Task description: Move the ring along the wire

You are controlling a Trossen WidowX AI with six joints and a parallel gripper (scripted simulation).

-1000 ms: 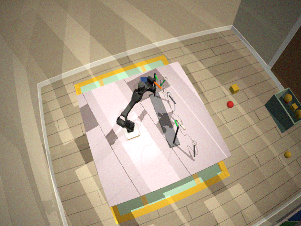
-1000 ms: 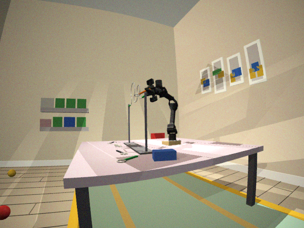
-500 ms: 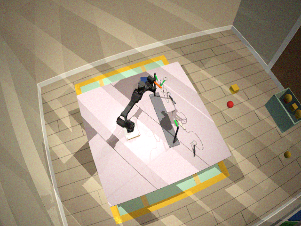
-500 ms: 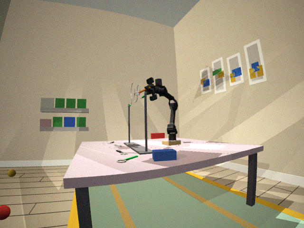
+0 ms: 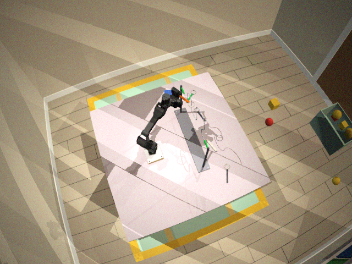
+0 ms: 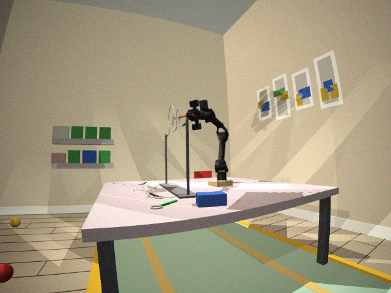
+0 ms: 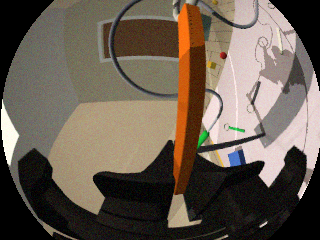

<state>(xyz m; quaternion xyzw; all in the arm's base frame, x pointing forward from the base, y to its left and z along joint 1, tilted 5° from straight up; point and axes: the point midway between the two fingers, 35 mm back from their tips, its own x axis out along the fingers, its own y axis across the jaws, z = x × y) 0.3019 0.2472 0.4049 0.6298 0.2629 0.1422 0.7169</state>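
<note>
Now: gripper tip 1 cm short of the orange-handled ring, 9 cm to the left of it and 1 cm below it. Round my gripper tip: white stick 19 cm ahead, 30 cm to the right, 46 cm below; then blue block 3 cm behind, 31 cm to the left, 44 cm below; then green-handled ring 18 cm ahead, 27 cm to the left, 46 cm below.
</note>
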